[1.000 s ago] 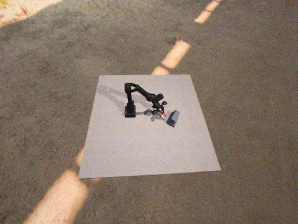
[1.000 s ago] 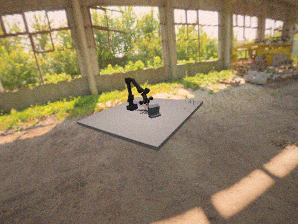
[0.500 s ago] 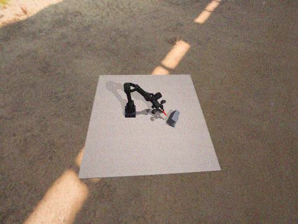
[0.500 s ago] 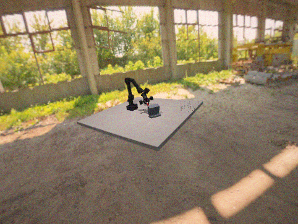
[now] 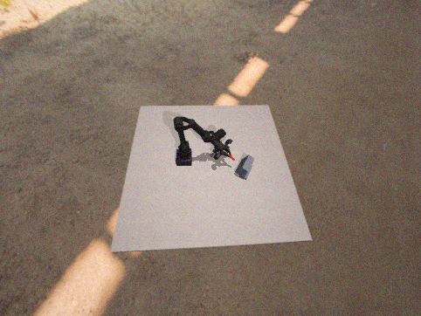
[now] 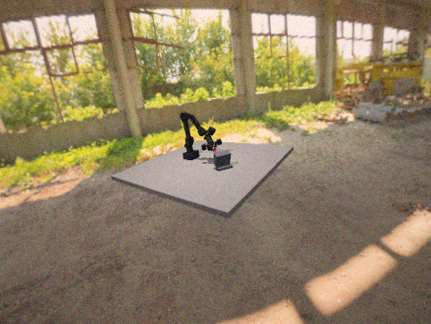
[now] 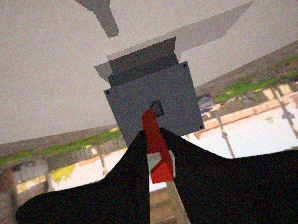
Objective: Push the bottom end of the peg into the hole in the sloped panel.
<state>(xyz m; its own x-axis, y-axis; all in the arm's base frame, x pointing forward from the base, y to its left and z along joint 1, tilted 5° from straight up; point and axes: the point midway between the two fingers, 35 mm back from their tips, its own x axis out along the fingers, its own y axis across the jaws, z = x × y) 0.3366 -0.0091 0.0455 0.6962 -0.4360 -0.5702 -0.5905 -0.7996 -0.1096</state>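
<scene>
Right now my gripper tip is 11 cm short of the sloped panel, 5 cm to the left of it and 4 cm above it. Also, from my gripper tip: red peg 1 cm behind, 1 cm to the left, 1 cm above.
</scene>
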